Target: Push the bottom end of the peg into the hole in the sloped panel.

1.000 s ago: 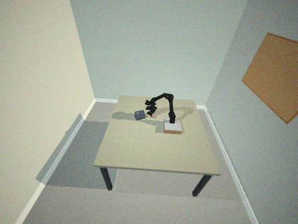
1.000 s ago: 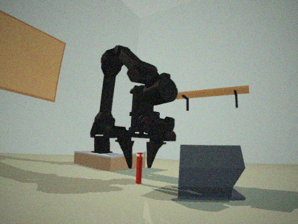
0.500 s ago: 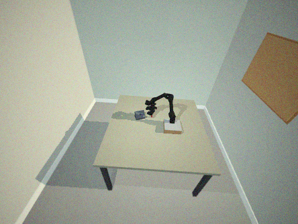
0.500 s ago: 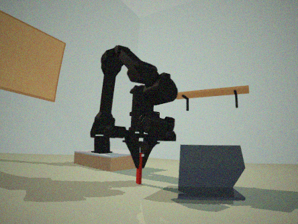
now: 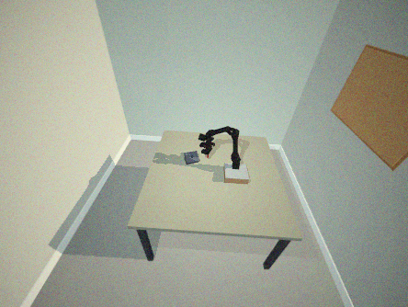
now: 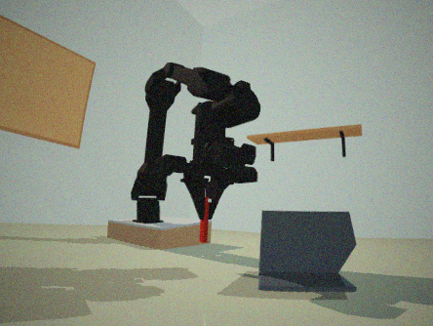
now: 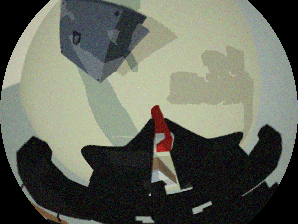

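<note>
Right now the grey sloped panel is 160 mm ahead of my gripper tip, 40 mm to the left of it and 30 mm below it. The rest, counted from my gripper tip: red peg 20 mm above.
</note>
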